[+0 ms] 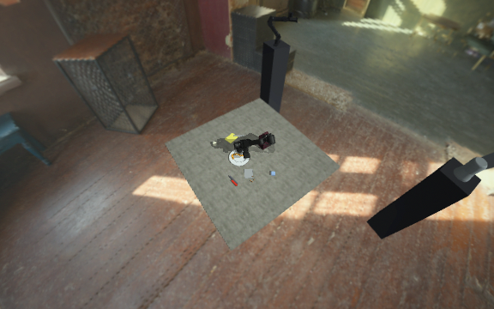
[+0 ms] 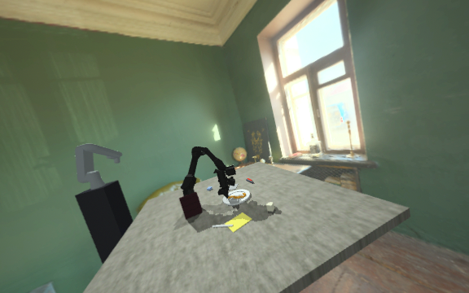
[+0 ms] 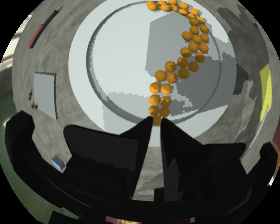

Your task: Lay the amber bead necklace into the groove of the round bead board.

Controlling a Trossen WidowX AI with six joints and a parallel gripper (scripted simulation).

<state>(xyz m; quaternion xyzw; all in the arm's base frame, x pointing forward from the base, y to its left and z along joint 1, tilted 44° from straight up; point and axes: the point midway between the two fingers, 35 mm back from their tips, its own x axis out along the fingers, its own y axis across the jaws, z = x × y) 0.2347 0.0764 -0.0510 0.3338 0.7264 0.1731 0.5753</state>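
The board is 6 cm ahead of my gripper tip, 1 cm to the right of it and 1 cm below it. The rest, counted from my gripper tip: grey square (20 cm to the left, 7 cm ahead, 1 cm below); white stick (27 cm to the right, 7 cm behind, 1 cm below); yellow card (28 cm to the right, 1 cm below, 1 cm ahead).
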